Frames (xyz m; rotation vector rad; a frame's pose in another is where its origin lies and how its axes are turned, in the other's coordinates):
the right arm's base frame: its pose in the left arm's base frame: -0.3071 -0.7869 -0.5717 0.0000 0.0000 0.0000
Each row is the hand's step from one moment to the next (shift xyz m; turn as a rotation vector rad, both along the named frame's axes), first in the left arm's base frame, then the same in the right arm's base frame.
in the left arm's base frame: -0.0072 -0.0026 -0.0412 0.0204 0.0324 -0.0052
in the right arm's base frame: -0.0072 -0.0026 -0.0412 0.0204 0.0324 -0.0052
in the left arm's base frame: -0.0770 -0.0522 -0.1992 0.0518 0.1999 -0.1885
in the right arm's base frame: -0.0770 -0.0522 -0.1992 0.0518 0.1999 -0.1885
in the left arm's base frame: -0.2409 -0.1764 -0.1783 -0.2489 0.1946 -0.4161
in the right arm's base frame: -0.2409 -0.1764 -0.1783 -0.2489 0.1946 -0.4161
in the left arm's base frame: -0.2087 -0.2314 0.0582 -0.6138 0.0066 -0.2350
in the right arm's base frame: -0.2087 -0.2314 0.0582 -0.6138 0.0066 -0.2350
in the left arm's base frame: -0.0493 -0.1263 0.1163 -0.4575 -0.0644 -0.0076
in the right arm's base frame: -0.0493 -0.1263 0.1163 -0.4575 -0.0644 -0.0076
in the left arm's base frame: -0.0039 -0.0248 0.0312 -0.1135 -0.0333 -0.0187
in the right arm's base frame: -0.0039 -0.0248 0.0312 -0.1135 -0.0333 -0.0187
